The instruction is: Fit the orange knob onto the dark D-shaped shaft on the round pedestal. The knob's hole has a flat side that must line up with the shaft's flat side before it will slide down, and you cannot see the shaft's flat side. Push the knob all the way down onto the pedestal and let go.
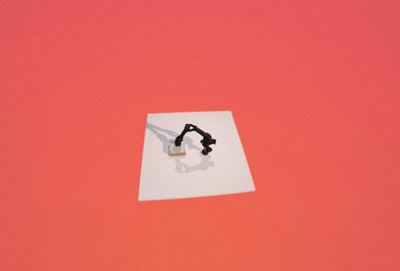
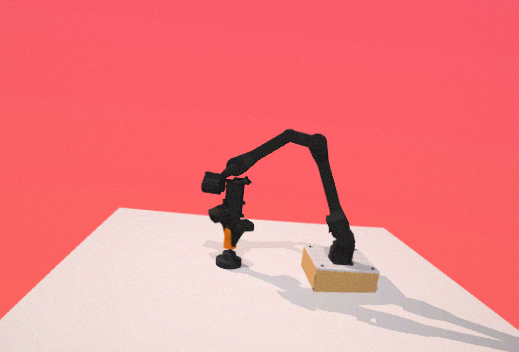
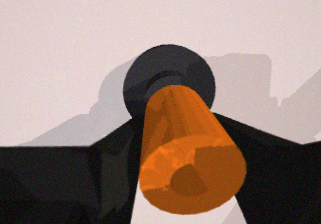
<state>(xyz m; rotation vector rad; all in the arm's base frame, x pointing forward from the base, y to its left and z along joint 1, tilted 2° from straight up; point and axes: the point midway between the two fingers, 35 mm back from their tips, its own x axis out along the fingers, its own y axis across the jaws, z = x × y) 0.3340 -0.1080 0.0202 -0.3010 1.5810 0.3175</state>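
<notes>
My gripper tip is 20 mm below the orange knob. From my gripper tip the other things lie so: round pedestal 40 mm below.
</notes>
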